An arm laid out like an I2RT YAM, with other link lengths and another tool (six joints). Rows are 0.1 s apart.
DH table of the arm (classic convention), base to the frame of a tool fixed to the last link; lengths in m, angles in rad. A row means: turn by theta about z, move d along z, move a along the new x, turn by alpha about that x. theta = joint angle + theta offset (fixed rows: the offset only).
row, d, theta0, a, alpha
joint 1, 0.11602, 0, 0.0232, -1.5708
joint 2, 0, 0, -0.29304, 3.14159
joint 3, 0, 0.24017, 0.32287, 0
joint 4, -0.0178, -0.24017, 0.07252, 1.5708
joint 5, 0.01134, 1.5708, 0, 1.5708
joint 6, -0.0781, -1.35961, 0.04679, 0.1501
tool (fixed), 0.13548, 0, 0, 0
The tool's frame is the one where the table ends.
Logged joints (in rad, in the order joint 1, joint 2, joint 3, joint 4, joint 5, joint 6), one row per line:
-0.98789 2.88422 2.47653 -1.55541 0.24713 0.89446
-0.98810 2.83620 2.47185 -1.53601 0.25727 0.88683
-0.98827 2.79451 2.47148 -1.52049 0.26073 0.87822
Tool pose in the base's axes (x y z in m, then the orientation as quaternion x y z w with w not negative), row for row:
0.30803 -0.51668 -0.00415 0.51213 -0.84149 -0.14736 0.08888
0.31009 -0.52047 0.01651 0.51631 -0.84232 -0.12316 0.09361
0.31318 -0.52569 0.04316 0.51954 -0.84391 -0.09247 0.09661
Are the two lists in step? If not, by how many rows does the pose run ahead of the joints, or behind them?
The pose runs 1 row behind the joints: the pose in row i belongs to the joints in row i - 1.
